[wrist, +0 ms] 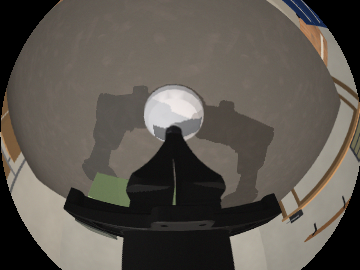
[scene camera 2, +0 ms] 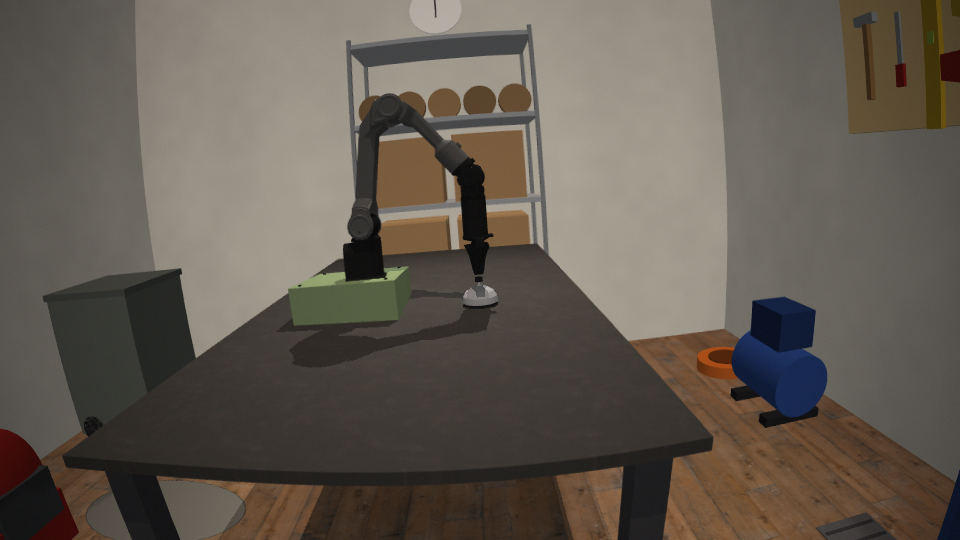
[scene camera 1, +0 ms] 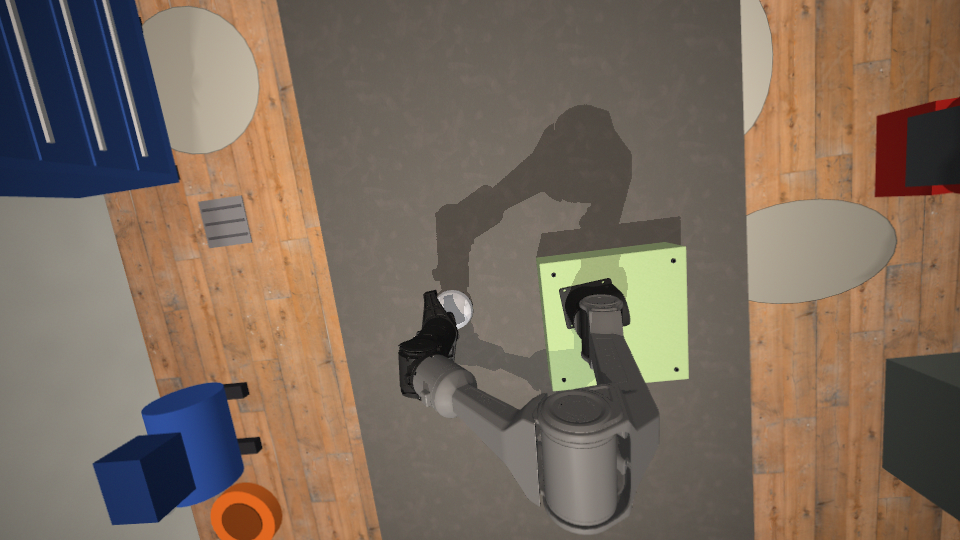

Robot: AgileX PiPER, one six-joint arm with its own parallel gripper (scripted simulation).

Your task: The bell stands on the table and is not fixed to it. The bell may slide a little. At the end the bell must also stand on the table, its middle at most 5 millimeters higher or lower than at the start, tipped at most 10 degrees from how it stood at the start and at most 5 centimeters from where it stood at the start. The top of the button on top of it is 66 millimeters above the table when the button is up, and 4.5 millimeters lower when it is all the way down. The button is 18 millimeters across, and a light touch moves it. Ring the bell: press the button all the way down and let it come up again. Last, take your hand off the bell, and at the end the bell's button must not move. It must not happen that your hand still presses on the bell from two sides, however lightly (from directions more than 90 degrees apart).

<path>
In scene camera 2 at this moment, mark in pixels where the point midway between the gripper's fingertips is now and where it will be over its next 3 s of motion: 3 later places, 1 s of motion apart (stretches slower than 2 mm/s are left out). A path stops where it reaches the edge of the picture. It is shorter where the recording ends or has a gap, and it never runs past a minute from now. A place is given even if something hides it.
My gripper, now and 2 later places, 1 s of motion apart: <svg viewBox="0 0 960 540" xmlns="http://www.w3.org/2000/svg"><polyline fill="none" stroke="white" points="478,273 478,277 476,252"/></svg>
</path>
